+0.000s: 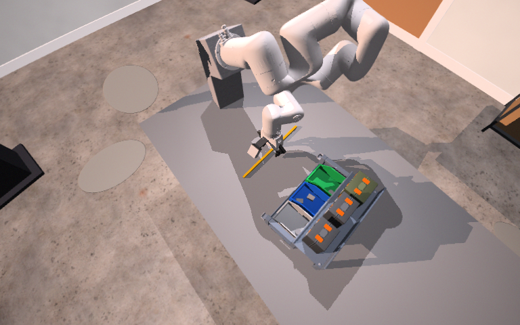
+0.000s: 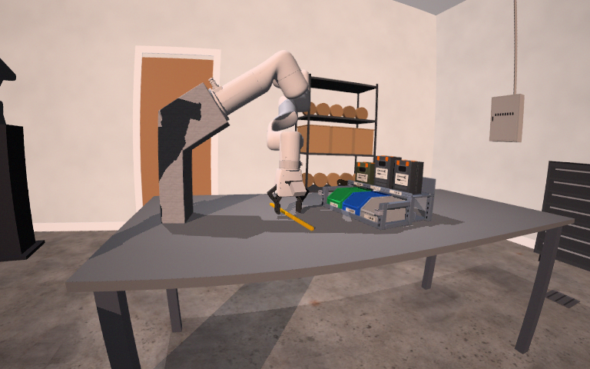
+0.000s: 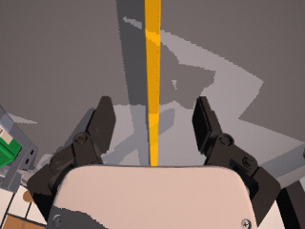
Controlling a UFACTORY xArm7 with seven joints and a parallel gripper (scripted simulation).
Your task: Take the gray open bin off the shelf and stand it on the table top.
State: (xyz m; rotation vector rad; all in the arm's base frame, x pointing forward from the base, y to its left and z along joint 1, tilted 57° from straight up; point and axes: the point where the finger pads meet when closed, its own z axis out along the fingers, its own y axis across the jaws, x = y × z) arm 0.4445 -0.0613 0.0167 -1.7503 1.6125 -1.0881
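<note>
My hand is 20 mm above the yellow bar. The rest, counted from my hand: gray open bin (300 mm ahead, 210 mm to the right, 20 mm above); then green bin (310 mm ahead, 20 mm to the left, 20 mm above); then blue bin (300 mm ahead, 100 mm to the right, 20 mm above).
</note>
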